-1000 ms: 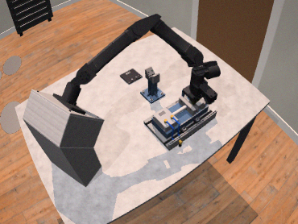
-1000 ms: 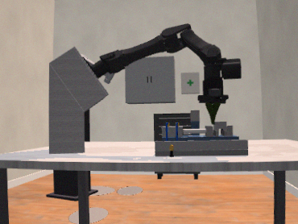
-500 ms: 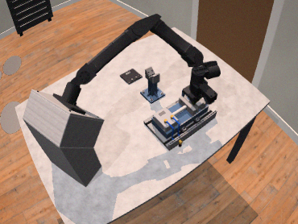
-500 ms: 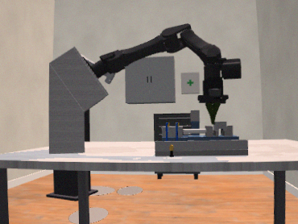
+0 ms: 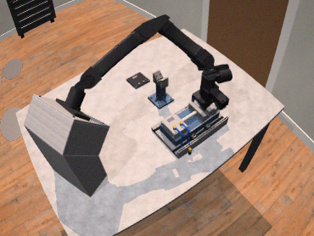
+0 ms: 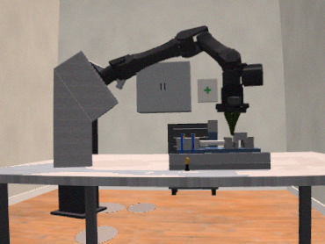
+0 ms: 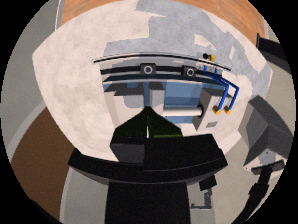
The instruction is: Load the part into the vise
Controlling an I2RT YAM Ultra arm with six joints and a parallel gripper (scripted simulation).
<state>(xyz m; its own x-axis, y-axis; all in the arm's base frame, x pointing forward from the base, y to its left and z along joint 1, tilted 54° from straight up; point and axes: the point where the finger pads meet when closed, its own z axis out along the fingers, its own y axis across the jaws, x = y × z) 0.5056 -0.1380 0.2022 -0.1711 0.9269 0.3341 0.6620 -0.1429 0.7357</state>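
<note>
Now: hand 20 mm short of the grey part, 10 mm to the right of it and 20 mm above it. Round my hand: fixed jaw 50 mm ahead, 30 mm to the left, 30 mm below; then moving jaw 20 mm behind, 20 mm to the left, 30 mm below; then air cylinder rod 70 mm behind, 30 mm below.
</note>
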